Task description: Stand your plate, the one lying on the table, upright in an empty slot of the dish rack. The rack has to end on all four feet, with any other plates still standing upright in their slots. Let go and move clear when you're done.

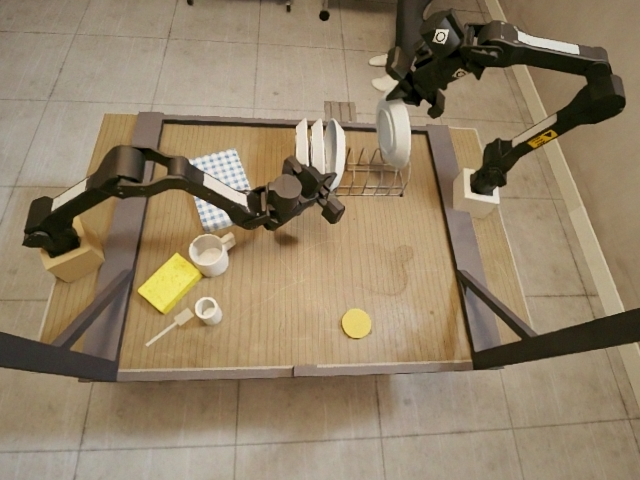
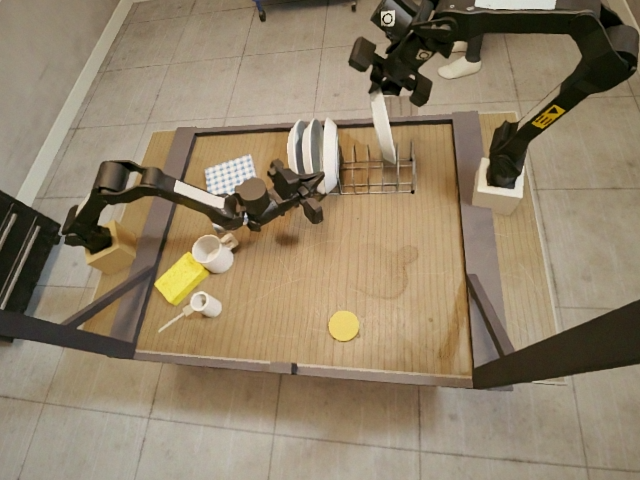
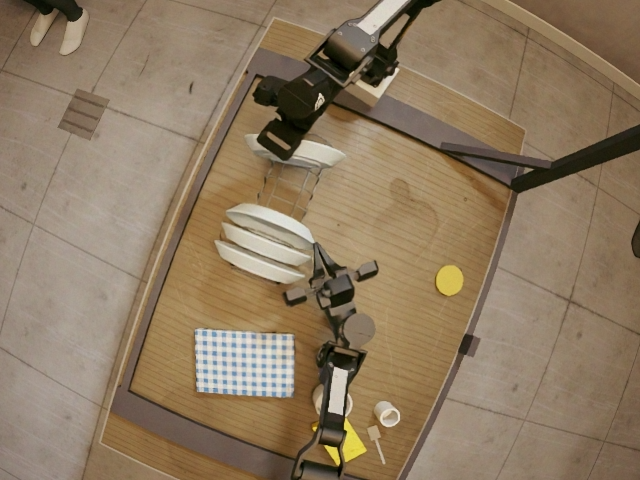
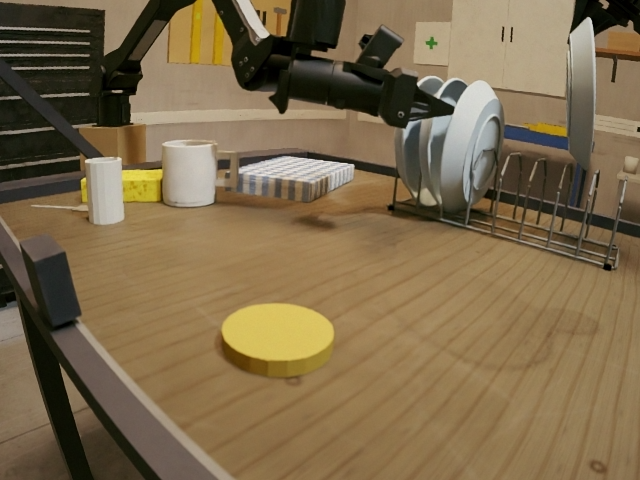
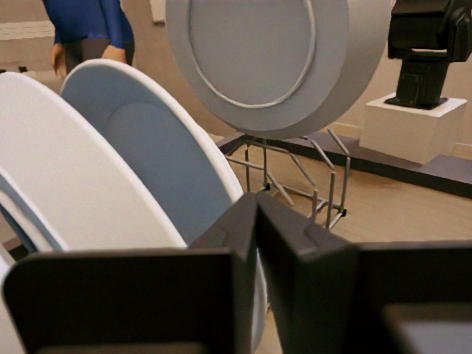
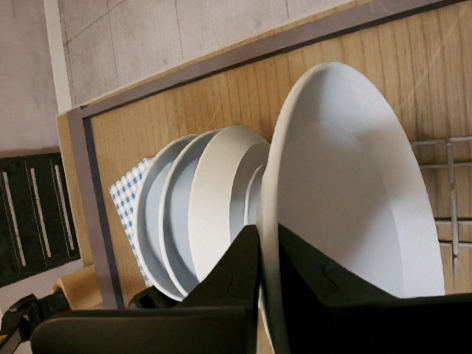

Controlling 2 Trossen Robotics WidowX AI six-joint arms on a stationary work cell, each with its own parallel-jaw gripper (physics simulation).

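Seen in the pictures: left gripper, fingertip midpoint: (image 1: 336,174) (image 2: 324,173) (image 3: 315,242) (image 4: 453,110) (image 5: 254,203); right gripper, fingertip midpoint: (image 1: 386,100) (image 2: 370,92) (image 6: 261,234); left arm's base, origin of the base link: (image 1: 62,241) (image 2: 100,241) (image 4: 112,125) (image 6: 62,301); right arm's base, origin of the base link: (image 1: 481,185) (image 2: 501,177) (image 3: 371,72) (image 5: 415,102).
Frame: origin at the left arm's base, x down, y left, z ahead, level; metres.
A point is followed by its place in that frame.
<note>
My right gripper (image 1: 395,96) {y -0.115, x -0.178, z 0.796 m} (image 2: 375,90) {y -0.115, x -0.178, z 0.796 m} (image 6: 261,234) {y -0.115, x -0.178, z 0.796 m} is shut on the rim of a white plate (image 1: 393,131) {y -0.188, x -0.156, z 0.769 m} (image 2: 382,126) {y -0.212, x -0.171, z 0.772 m} (image 3: 320,153) {y -0.196, x -0.184, z 0.776 m} (image 4: 581,93) {y -0.237, x -0.104, z 0.770 m} (image 5: 255,55) {y -0.159, x -0.097, z 0.787 m} (image 6: 340,200) {y -0.122, x -0.111, z 0.803 m}. The plate hangs nearly upright over the free, right-hand end of the wire dish rack (image 1: 372,195) {y -0.209, x 0.088, z 0.763 m} (image 2: 377,193) {y -0.205, x 0.089, z 0.757 m} (image 4: 607,266) {y -0.256, x 0.089, z 0.839 m}, its lower edge close to the tops of the wires. Three plates stand in the rack's left part; the rightmost plate (image 1: 337,149) {y -0.136, x -0.099, z 0.653 m} (image 2: 330,155) {y -0.148, x -0.079, z 0.662 m} (image 3: 268,222) {y -0.093, x 0.023, z 0.690 m} (image 4: 473,144) {y -0.158, x -0.022, z 0.663 m} leans slightly. My left gripper (image 1: 331,180) {y -0.177, x -0.062, z 0.630 m} (image 3: 315,245) {y -0.177, x -0.062, z 0.630 m} (image 4: 452,108) {y -0.177, x -0.062, z 0.630 m} (image 5: 254,203) {y -0.177, x -0.062, z 0.630 m} is shut and empty, at that plate's near edge; contact is unclear.
A checkered cloth (image 1: 219,180) (image 3: 245,362) {y 0.005, x 0.063, z 0.392 m} lies left of the rack. A white mug (image 1: 209,255) {y -0.155, x 0.086, z 0.275 m}, yellow sponge (image 1: 170,283) {y -0.188, x 0.060, z 0.165 m}, small white cup (image 1: 209,311) {y -0.286, x 0.091, z 0.214 m} and small spatula (image 1: 170,328) {y -0.277, x 0.093, z 0.118 m} are at the left. A yellow disc (image 1: 356,323) {y -0.496, x 0.082, z 0.505 m} (image 4: 277,333) {y -0.501, x 0.082, z 0.507 m} lies near the front edge.
</note>
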